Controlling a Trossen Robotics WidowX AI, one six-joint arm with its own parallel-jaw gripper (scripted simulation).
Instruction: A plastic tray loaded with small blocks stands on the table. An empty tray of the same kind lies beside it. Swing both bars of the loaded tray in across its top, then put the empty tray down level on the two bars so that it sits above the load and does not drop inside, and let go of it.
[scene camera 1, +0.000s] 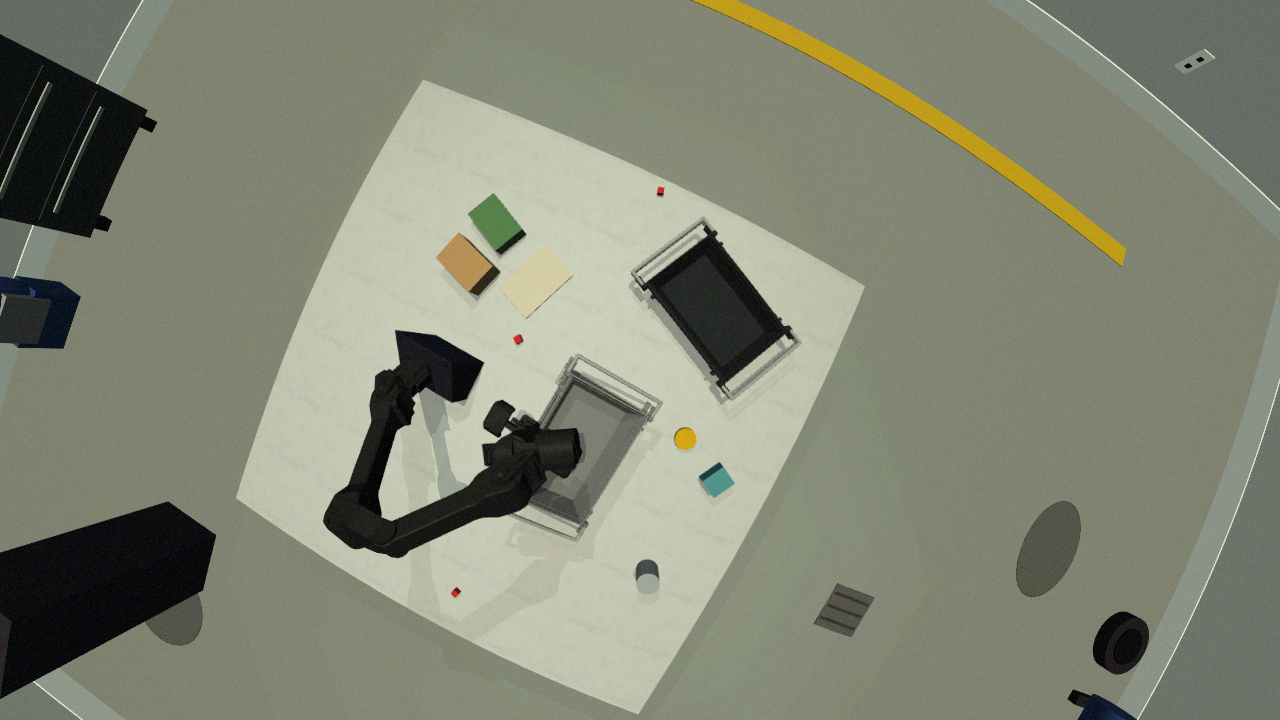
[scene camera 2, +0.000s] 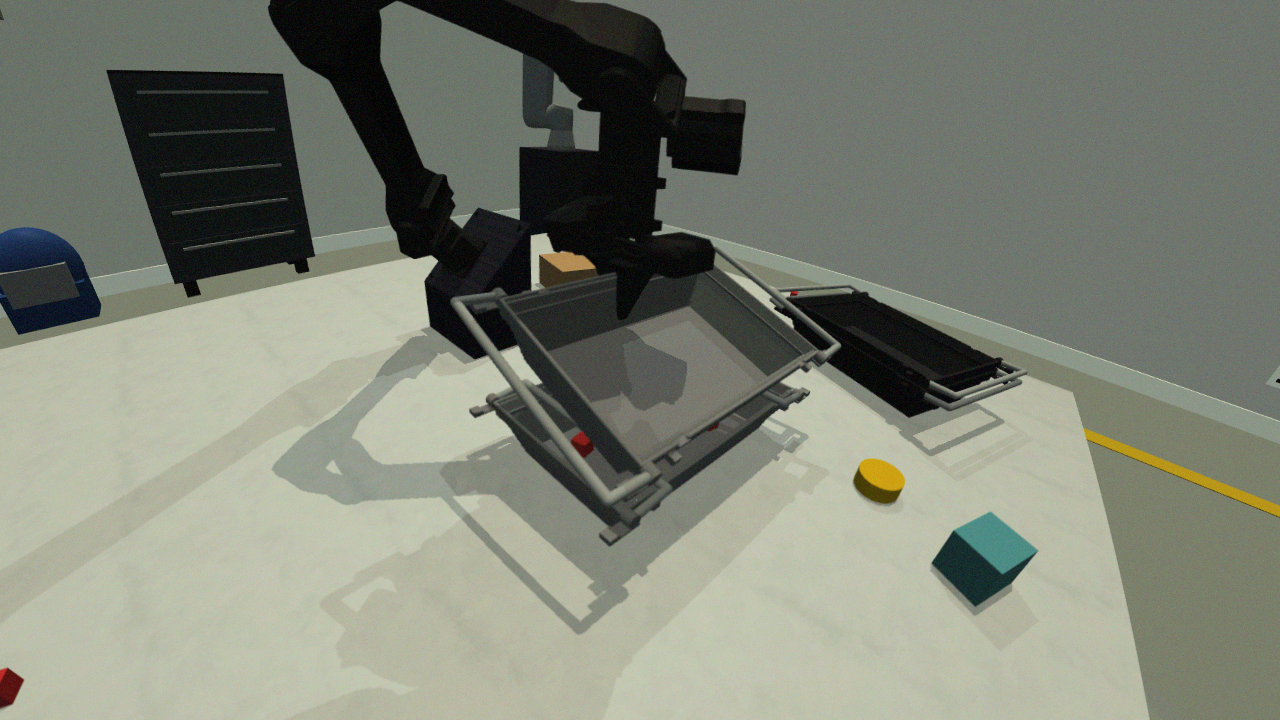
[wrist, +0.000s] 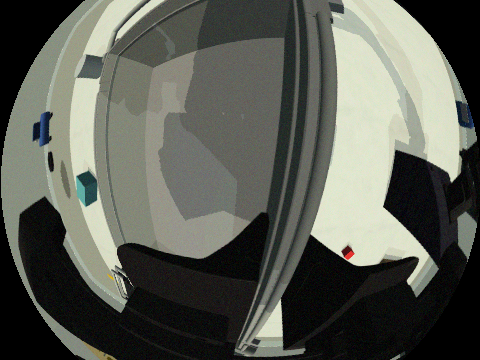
Labels:
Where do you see a cream block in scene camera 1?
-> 536, 281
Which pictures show the gripper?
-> Scene camera 1, scene camera 2 and the wrist view: all of them.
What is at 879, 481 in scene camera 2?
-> A yellow disc.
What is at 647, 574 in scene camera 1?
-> A grey cylinder.

